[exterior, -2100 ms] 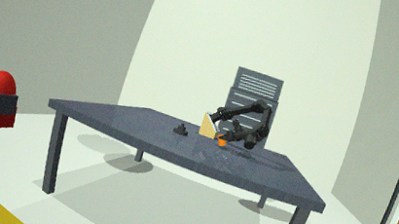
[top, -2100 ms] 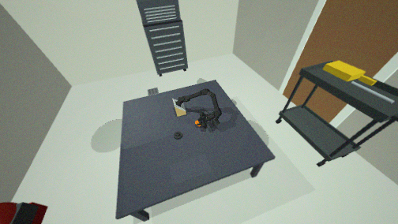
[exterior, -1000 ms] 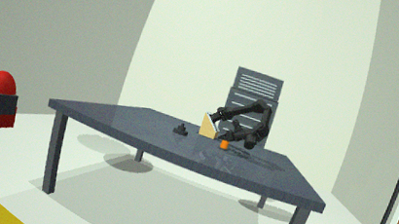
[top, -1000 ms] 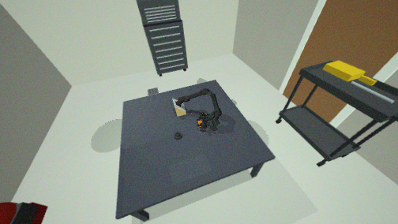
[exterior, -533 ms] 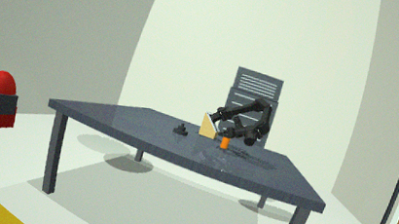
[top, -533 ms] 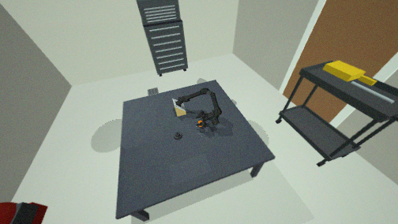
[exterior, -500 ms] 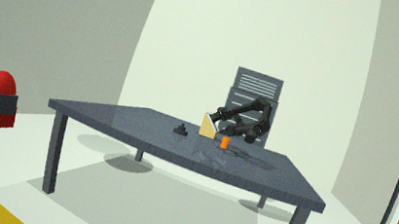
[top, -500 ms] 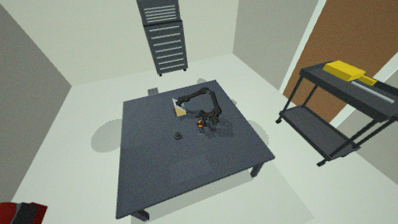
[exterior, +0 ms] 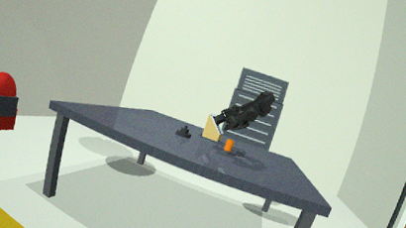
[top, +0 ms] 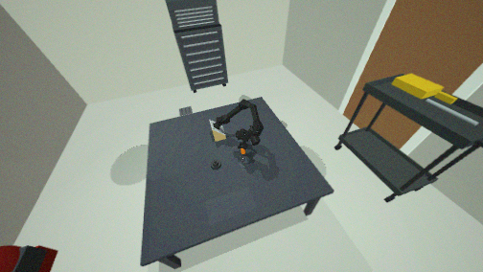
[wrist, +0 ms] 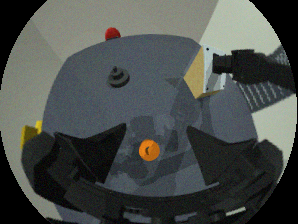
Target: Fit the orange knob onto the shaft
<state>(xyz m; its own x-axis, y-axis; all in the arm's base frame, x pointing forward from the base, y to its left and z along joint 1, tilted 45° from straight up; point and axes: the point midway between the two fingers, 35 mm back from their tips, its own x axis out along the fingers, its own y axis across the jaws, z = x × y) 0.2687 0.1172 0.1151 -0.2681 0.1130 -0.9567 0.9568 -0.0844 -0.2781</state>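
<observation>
The orange knob lies 20 mm ahead of my gripper tip, 40 mm to the left of it and 80 mm below it. Also, from my gripper tip: dark shaft fixture 80 mm ahead, 210 mm to the right, 80 mm below.
</observation>
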